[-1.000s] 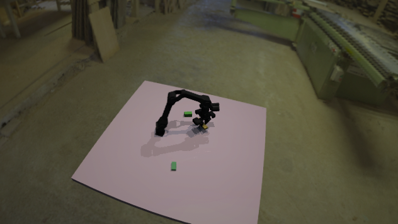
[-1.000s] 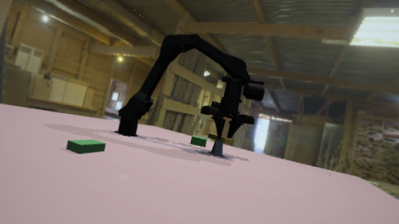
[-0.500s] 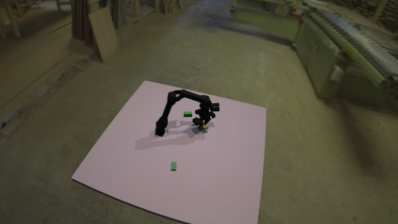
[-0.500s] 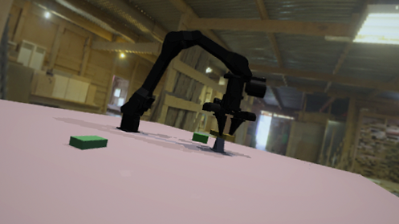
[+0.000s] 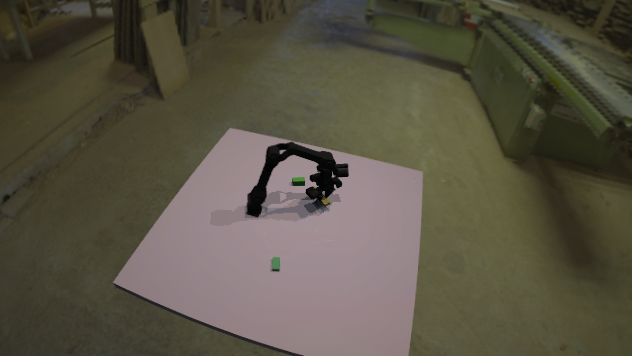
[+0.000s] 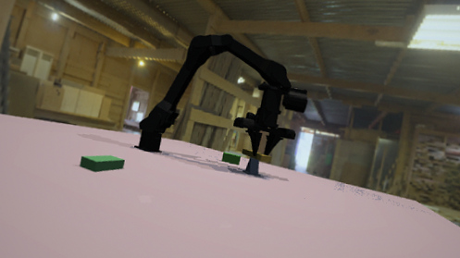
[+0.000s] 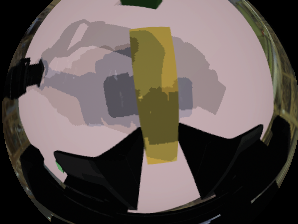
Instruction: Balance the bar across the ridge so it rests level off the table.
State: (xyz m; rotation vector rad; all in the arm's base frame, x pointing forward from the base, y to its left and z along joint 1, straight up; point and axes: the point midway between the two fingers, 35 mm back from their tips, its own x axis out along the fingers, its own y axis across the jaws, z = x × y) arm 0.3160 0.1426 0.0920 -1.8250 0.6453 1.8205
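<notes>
Now: gripper tip 2 cm to the right of the yellow bar and 2 cm past it. From my gripper tip the other things lie so: green block (42 cm to the right, 10 cm behind, 5 cm below).
</notes>
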